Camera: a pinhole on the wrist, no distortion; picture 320 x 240 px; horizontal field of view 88.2 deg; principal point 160.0 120.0 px. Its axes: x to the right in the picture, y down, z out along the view. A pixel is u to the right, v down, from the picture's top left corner.
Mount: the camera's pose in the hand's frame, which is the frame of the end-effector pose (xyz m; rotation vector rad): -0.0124 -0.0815 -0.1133 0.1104 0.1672 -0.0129
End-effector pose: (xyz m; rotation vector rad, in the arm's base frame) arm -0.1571 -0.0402 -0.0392 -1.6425 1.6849 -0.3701
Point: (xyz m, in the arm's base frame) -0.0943 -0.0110 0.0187
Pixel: 93.6 139.5
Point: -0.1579 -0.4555 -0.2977
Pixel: outside the picture
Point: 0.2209 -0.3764 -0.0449
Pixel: 307.3 27.9
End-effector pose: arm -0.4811 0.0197 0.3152 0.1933 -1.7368 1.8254
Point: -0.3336 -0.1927 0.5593
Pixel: 105.7 24.9
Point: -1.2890 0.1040 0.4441
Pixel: outside the picture
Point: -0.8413 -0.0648 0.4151
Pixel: 289.8 225.0
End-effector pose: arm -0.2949 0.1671 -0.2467 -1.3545 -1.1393 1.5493
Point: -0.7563 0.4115 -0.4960
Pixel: 245.8 210.9
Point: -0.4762 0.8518 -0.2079
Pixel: outside the picture
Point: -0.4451 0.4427 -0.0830
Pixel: 277.7 45.5
